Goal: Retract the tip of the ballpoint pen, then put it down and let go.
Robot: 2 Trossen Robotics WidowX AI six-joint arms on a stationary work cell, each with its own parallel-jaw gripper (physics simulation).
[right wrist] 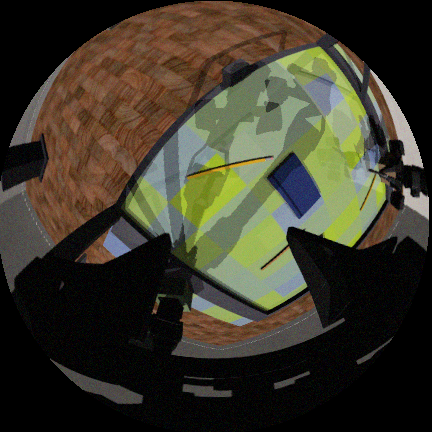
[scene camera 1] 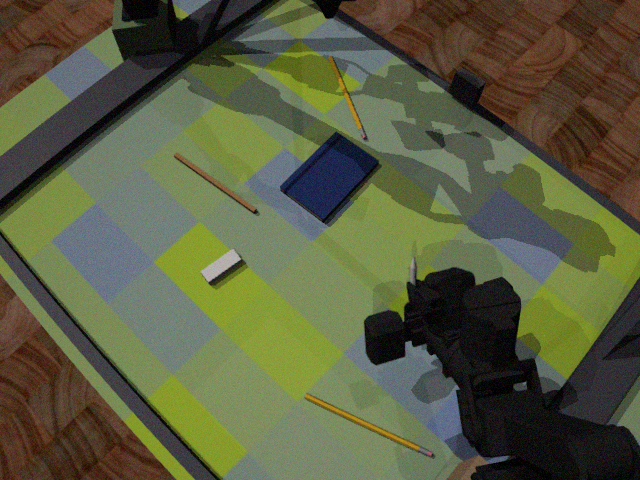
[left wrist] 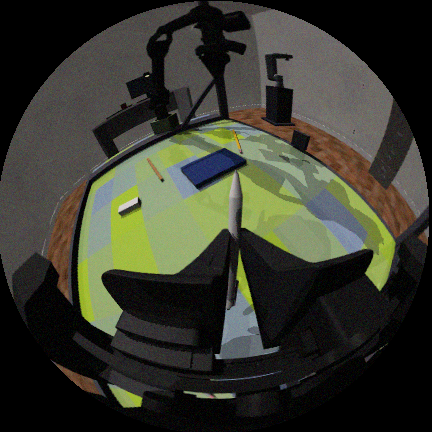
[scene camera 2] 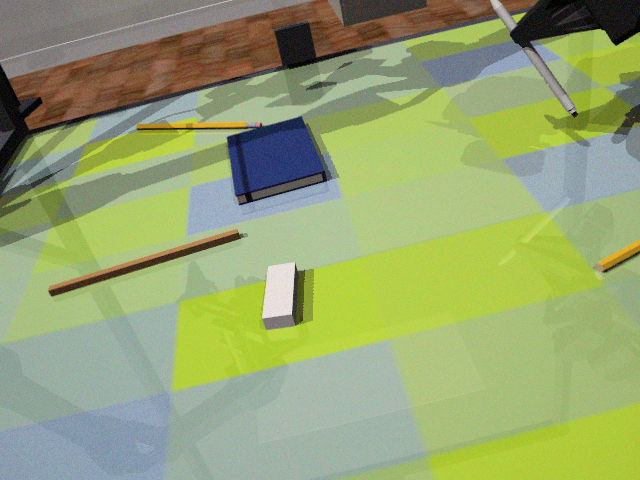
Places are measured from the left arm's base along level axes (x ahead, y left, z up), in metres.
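Pixels of known places: left gripper, between the fingertips: (right wrist: 379, 173) (scene camera 1: 411, 283) (left wrist: 233, 233) (scene camera 2: 513, 37); right gripper, between the fingertips: (right wrist: 230, 236) (left wrist: 218, 78); right arm's base, origin of its link: (right wrist: 170, 303) (scene camera 1: 140, 6) (left wrist: 162, 117).
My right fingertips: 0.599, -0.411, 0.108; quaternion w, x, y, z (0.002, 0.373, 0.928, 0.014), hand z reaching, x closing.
For each thing: its top centre in the pictures, then the offset to it from my right fingertips, as dx, dy, dz.
- dark blue notebook, centre of its top: (scene camera 2: 271, 152) (scene camera 1: 330, 173) (left wrist: 212, 162) (right wrist: 298, 187) -0.128, +0.136, -0.200
- white eraser, centre of its top: (scene camera 2: 279, 288) (scene camera 1: 220, 265) (left wrist: 127, 204) -0.108, +0.363, -0.200
- brown stick, centre of its top: (scene camera 2: 143, 259) (scene camera 1: 213, 181) (right wrist: 283, 251) +0.007, +0.266, -0.205
- yellow pencil, centre of its top: (scene camera 2: 195, 123) (scene camera 1: 346, 94) (right wrist: 230, 165) -0.043, -0.009, -0.205
A light grey ballpoint pen (scene camera 1: 413, 269) (scene camera 2: 546, 76) (left wrist: 235, 206) is held above the table by my left gripper (scene camera 2: 518, 40) (left wrist: 233, 233), which is shut on its barrel. In scene camera 2 the pen is tilted, with one end up at the upper left and its small dark end down at the lower right. In the left wrist view the tapered end points away from the gripper; whether the writing point sticks out is too small to tell. My right gripper (right wrist: 230, 236) is open and empty, away from the pen.
A dark blue notebook (scene camera 1: 330, 178) (scene camera 2: 276, 157), a white eraser (scene camera 1: 221, 266) (scene camera 2: 280, 295) and a brown stick (scene camera 1: 216, 183) (scene camera 2: 144, 262) lie on the patchwork table top. One yellow pencil (scene camera 1: 347, 98) lies beyond the notebook; another (scene camera 1: 367, 424) lies near the left arm.
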